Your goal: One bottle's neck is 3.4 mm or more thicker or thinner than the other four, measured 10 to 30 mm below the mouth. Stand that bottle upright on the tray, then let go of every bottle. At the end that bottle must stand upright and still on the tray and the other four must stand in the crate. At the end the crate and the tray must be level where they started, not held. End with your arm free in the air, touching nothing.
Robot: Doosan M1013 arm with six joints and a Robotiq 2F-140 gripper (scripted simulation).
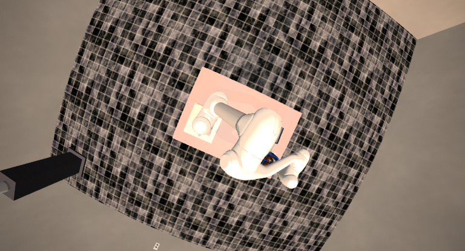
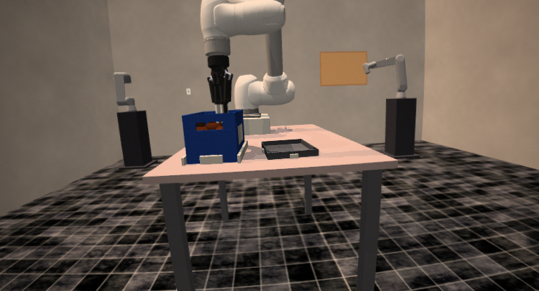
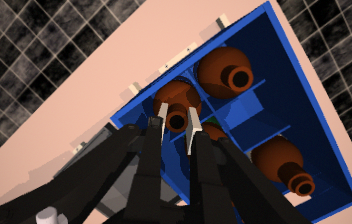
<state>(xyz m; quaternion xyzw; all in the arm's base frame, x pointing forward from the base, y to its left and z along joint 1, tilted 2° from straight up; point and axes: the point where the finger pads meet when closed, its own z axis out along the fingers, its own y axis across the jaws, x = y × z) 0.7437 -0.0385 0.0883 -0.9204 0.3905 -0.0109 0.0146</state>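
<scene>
My gripper is now 90 mm past the blue crate, 40 mm to the left of it and 90 mm above it. The rest, counted from my hand: dark tray 90 mm behind, 240 mm to the left, 160 mm below; bottle 180 mm behind, 90 mm below.
</scene>
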